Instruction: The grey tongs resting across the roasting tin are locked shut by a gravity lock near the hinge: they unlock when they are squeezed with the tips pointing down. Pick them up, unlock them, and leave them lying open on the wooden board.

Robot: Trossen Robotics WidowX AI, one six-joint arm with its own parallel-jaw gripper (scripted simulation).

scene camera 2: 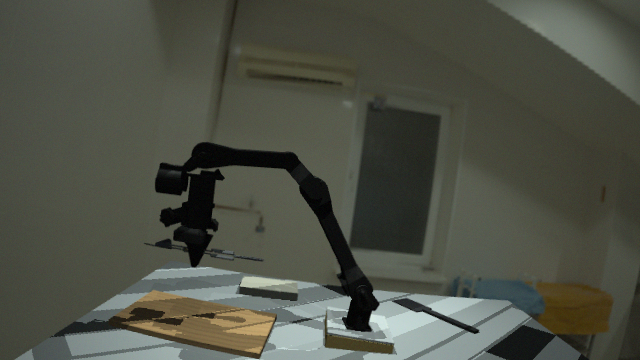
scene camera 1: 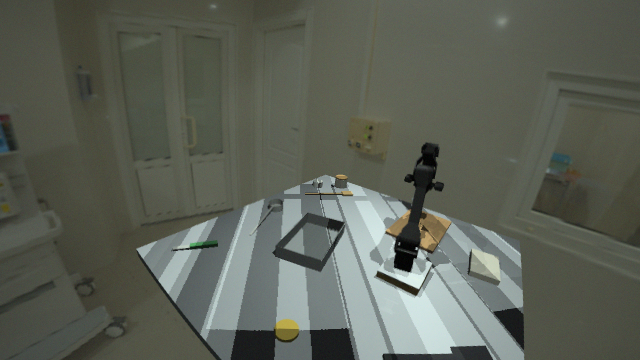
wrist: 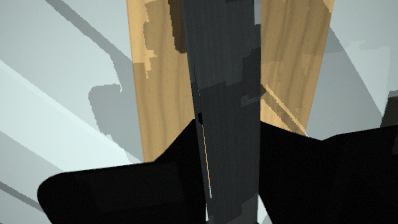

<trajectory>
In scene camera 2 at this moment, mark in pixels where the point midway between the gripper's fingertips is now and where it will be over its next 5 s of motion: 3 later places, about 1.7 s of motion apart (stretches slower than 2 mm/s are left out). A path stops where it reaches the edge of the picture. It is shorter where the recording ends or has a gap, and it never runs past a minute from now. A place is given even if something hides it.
The gripper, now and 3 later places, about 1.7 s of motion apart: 194,266; 182,260; 198,244; 185,253
</trajectory>
